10 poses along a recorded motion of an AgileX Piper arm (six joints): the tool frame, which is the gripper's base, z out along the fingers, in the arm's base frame.
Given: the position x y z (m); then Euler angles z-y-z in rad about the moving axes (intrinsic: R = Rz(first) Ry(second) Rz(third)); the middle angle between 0 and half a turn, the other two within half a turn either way.
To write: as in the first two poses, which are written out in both.
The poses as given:
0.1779 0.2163 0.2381 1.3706 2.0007 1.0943
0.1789 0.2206 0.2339 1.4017 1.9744 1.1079
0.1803 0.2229 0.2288 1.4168 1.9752 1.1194
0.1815 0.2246 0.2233 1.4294 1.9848 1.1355
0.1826 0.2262 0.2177 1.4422 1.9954 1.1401
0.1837 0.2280 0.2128 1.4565 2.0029 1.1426
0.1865 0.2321 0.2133 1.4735 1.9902 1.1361
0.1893 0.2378 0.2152 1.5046 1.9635 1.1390
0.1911 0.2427 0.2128 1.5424 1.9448 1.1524
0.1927 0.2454 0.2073 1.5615 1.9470 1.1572
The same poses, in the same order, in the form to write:
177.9 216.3 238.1 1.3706 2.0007 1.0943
178.9 220.6 233.9 1.4017 1.9744 1.1079
180.3 222.9 228.8 1.4168 1.9752 1.1194
181.5 224.6 223.3 1.4294 1.9848 1.1355
182.6 226.2 217.7 1.4422 1.9954 1.1401
183.7 228.0 212.8 1.4565 2.0029 1.1426
186.5 232.1 213.3 1.4735 1.9902 1.1361
189.3 237.8 215.2 1.5046 1.9635 1.1390
191.1 242.7 212.8 1.5424 1.9448 1.1524
192.7 245.4 207.3 1.5615 1.9470 1.1572

